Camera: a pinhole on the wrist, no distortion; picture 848 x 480 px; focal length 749.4 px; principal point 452.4 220.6 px. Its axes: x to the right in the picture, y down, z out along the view. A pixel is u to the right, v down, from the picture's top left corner.
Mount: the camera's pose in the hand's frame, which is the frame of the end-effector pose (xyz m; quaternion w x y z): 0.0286 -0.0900 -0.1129 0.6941 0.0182 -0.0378 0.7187
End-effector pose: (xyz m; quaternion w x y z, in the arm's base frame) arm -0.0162 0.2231 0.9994 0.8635 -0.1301 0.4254 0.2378
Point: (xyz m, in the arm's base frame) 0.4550 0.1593 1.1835
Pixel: 204.1 134.4
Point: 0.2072 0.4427 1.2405
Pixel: 752.1 247.5
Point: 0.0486 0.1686 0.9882
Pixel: 571.8 208.6
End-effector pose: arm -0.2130 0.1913 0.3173 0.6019 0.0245 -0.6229 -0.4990
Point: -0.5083 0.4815 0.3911
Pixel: 681.1 304.0
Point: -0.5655 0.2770 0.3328
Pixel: 411.6 159.6
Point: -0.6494 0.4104 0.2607
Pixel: 403.1 317.8
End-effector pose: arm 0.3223 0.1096 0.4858 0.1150 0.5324 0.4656 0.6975
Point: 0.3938 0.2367 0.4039
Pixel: 458.8 282.3
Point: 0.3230 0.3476 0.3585
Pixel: 92.8 73.4
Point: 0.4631 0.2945 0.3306
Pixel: 332.6 345.7
